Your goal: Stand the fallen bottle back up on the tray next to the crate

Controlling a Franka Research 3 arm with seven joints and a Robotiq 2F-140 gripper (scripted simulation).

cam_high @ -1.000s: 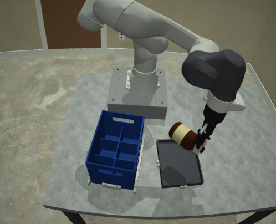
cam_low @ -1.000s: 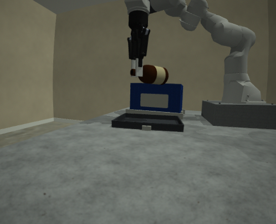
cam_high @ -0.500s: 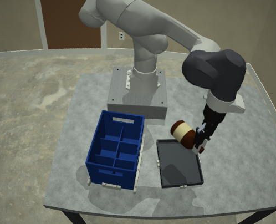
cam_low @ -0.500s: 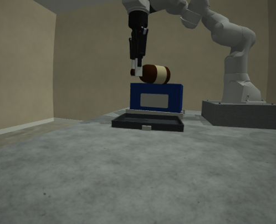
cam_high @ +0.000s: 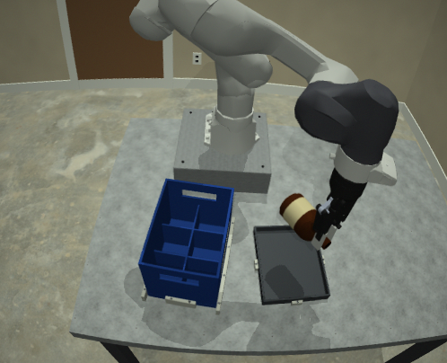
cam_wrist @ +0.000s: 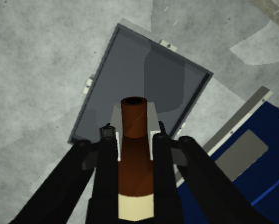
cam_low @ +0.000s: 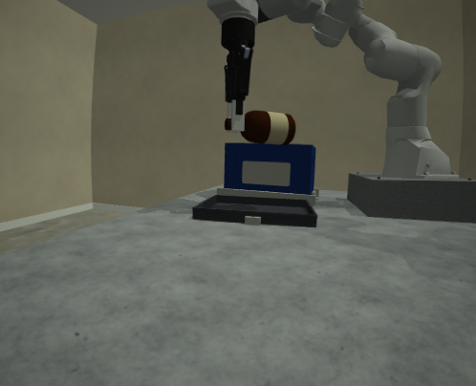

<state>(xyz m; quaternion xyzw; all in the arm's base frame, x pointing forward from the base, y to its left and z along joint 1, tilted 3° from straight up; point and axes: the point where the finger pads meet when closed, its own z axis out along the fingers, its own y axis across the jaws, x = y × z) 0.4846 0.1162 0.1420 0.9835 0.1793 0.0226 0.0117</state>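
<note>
The brown bottle is 50 mm behind my hand, 20 mm to the right of it and 20 mm below it. Round my hand: blue crate: 300 mm to the right, 140 mm below, 110 mm behind; dark grey tray: 210 mm below, 60 mm behind, 20 mm to the right.
</note>
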